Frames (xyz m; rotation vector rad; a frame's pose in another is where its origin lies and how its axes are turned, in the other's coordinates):
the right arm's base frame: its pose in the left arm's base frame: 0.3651 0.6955 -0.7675 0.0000 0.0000 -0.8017
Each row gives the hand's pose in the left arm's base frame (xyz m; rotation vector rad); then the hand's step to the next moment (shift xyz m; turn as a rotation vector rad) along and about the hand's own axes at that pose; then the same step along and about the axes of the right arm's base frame.
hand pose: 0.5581 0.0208 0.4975 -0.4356 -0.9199 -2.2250
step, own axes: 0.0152 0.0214 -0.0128 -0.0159 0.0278 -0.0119
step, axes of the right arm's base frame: 0.0221 -0.0164 0.0096 0.0322 0.0109 -0.0030
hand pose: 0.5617 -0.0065 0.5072 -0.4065 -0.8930 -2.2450
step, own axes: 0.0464 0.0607 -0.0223 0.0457 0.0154 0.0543
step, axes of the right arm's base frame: 0.0558 -0.0433 0.0368 -0.0197 -0.0092 0.0693
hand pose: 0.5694 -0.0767 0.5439 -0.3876 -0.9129 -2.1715
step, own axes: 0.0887 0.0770 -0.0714 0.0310 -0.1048 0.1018
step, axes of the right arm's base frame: 0.0930 -0.0955 0.0335 -0.1449 0.0033 0.0361
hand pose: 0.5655 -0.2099 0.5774 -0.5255 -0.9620 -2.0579
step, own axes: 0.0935 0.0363 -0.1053 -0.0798 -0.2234 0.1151
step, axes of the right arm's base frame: 0.0799 -0.1211 0.0098 -0.2438 0.0614 -0.0795
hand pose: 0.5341 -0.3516 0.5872 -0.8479 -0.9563 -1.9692
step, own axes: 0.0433 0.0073 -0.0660 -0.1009 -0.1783 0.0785
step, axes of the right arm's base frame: 0.0324 -0.0722 0.0045 -0.1855 0.0609 -0.1001
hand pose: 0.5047 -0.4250 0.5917 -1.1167 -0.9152 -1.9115
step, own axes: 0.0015 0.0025 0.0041 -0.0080 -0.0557 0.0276
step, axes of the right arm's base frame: 0.0008 0.0036 0.0034 -0.0609 0.0118 -0.0089
